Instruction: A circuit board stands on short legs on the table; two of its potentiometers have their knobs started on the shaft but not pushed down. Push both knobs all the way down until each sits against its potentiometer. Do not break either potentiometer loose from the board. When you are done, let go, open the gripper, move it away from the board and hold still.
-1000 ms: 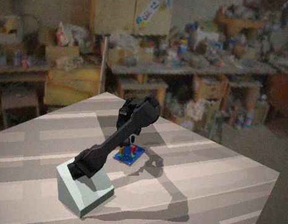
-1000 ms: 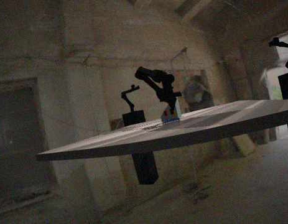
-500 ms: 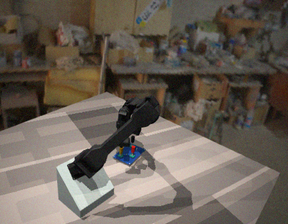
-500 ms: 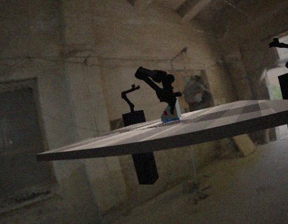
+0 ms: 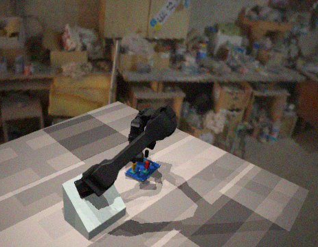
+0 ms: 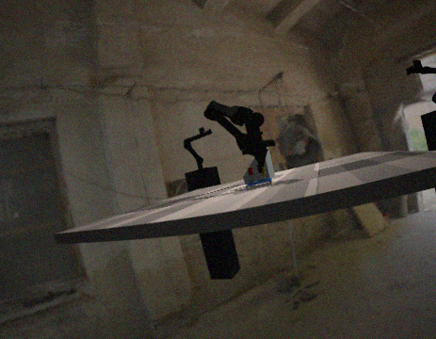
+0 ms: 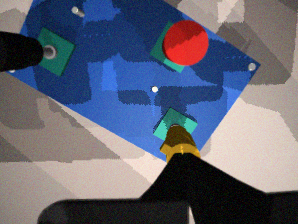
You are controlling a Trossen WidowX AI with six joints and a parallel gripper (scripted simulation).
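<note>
Now: gripper tip 1 cm above the yellow knob. Also, from my gripper tip: black knob 10 cm ahead, 2 cm to the left.
</note>
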